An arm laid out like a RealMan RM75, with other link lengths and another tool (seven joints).
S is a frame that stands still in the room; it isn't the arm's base.
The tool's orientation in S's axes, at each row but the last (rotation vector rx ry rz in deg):
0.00 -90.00 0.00
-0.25 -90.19 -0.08
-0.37 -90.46 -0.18
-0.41 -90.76 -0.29
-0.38 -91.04 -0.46
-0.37 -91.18 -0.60
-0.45 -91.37 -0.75
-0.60 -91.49 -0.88
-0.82 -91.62 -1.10
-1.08 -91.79 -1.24
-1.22 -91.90 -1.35
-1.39 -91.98 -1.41
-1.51 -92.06 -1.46
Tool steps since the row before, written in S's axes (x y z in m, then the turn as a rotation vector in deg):
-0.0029 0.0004 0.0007 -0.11 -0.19 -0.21
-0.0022 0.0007 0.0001 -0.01 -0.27 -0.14
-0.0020 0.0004 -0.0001 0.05 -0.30 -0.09
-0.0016 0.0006 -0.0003 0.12 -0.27 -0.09
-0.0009 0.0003 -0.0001 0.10 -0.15 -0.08
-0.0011 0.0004 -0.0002 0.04 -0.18 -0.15
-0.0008 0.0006 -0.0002 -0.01 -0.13 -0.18
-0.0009 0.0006 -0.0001 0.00 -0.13 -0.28
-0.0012 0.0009 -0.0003 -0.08 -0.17 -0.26
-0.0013 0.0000 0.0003 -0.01 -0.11 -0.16
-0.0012 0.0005 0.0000 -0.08 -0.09 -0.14
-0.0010 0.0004 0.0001 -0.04 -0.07 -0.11
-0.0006 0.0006 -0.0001 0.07 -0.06 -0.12
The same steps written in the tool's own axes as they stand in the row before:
0.0007 0.0004 0.0029 -0.21 -0.19 0.11
0.0001 0.0007 0.0022 -0.14 -0.27 0.01
-0.0001 0.0004 0.0020 -0.09 -0.30 -0.05
-0.0003 0.0006 0.0016 -0.09 -0.27 -0.12
-0.0001 0.0003 0.0009 -0.08 -0.15 -0.10
-0.0002 0.0004 0.0011 -0.15 -0.18 -0.04
-0.0002 0.0006 0.0008 -0.18 -0.13 0.01
-0.0001 0.0006 0.0009 -0.28 -0.13 0.01
-0.0003 0.0009 0.0012 -0.26 -0.17 0.08
0.0003 0.0000 0.0013 -0.16 -0.11 0.01
0.0000 0.0005 0.0012 -0.14 -0.09 0.08
0.0001 0.0004 0.0010 -0.11 -0.07 0.04
-0.0001 0.0006 0.0006 -0.12 -0.06 -0.07

